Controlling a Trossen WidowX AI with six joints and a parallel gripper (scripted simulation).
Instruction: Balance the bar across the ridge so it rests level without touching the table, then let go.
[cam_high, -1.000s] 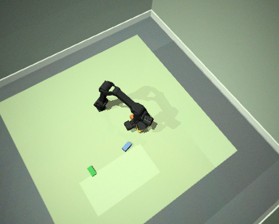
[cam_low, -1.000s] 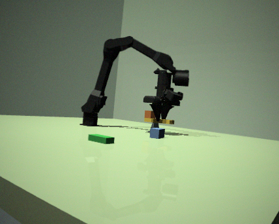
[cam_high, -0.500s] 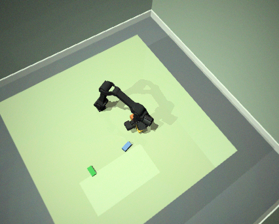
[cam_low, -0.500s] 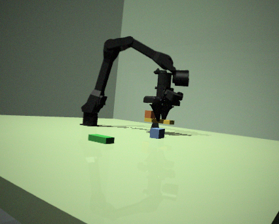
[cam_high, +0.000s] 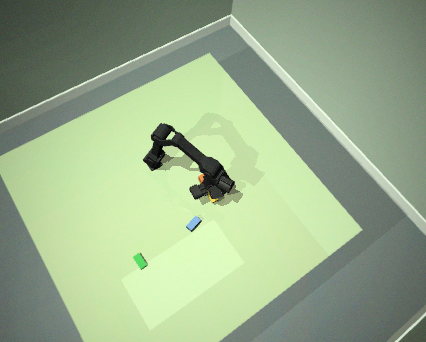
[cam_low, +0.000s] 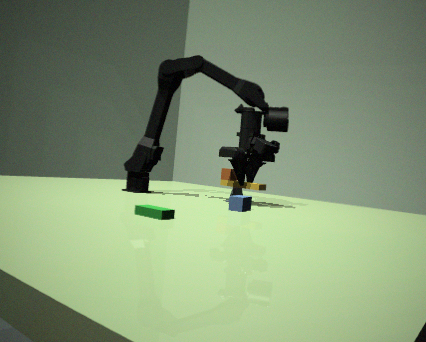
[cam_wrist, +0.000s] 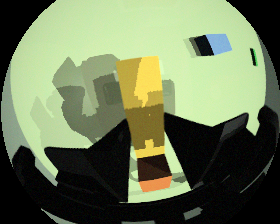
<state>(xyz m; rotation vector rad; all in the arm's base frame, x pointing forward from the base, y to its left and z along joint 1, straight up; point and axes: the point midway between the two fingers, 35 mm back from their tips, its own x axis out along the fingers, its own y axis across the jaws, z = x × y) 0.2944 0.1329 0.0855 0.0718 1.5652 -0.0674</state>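
My gripper tip is now 4 cm past the bar and 1 cm below it. The rest, counted from my gripper tip: blue block: 14 cm to the right, 8 cm ahead, 3 cm below; flat green block: 43 cm to the right, 9 cm ahead, 4 cm below.
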